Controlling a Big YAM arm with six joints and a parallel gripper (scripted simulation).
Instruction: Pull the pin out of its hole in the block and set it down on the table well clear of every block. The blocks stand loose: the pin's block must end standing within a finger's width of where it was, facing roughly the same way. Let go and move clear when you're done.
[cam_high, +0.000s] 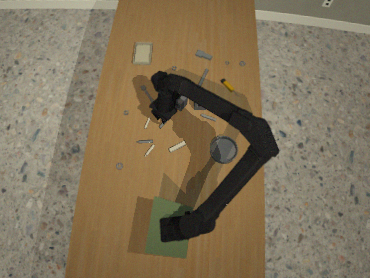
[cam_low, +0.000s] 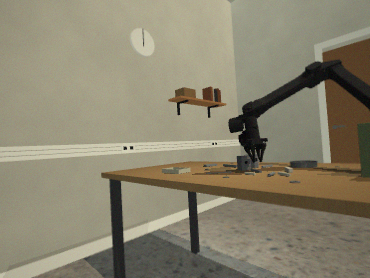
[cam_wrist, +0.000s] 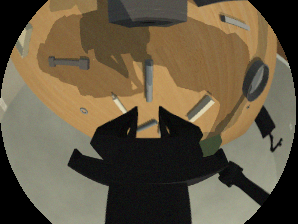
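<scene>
The slim grey pin lies 5 cm below my hand, 1 cm to the right of it and 1 cm ahead of it. The rest, counted from my hand: shallow tray 40 cm ahead, 8 cm to the left, 5 cm below; then round dish 26 cm to the right, 14 cm behind, 4 cm below; then white stick 11 cm behind, 6 cm to the right, 5 cm below.
</scene>
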